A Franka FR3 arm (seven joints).
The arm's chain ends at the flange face. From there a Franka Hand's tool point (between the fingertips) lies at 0.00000 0.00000 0.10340 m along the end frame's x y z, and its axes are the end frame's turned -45 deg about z.
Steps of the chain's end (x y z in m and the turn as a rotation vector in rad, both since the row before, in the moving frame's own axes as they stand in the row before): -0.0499, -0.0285, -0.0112, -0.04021, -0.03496, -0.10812; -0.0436, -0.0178, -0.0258, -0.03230, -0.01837, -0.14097; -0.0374, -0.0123, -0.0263, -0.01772, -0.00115, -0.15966
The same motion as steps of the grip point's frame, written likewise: -0.0206, -0.0548, -0.0113, -0.00371, -0.05315, -0.10812; -0.0219, -0.0421, -0.0259, -0.00985, -0.03583, -0.14097; -0.0190, -0.0338, -0.0263, -0.01172, -0.01334, -0.15966
